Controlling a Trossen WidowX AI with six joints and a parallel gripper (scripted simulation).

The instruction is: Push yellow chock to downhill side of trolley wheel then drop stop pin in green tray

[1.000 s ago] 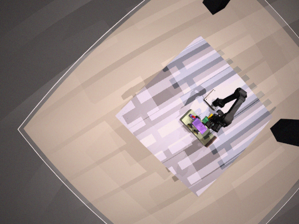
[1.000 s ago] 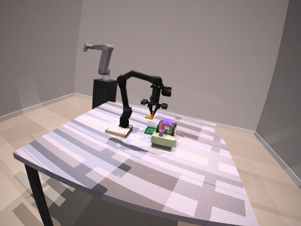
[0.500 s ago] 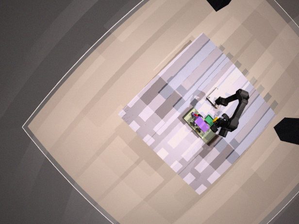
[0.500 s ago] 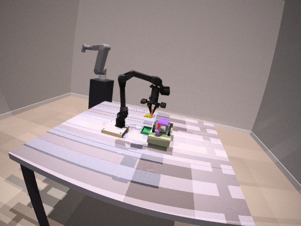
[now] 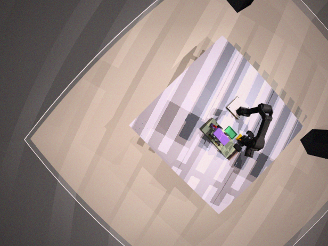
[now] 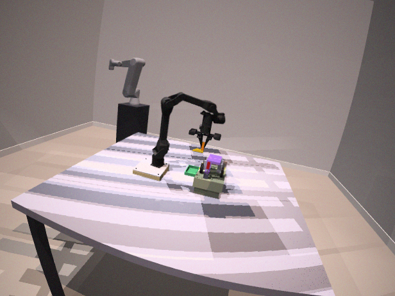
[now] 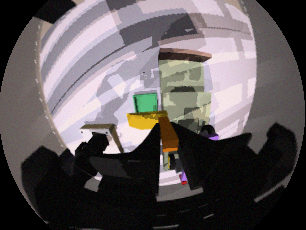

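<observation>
Right now the yellow chock is 2 cm behind my gripper tip and 1 cm below it. From my gripper tip the other things lie so: red-headed stop pin 11 cm ahead, 22 cm to the right, 3 cm below; then pale green ramp 11 cm ahead, 11 cm to the right, 11 cm below; then purple trolley 11 cm ahead, 11 cm to the right, 5 cm below.
</observation>
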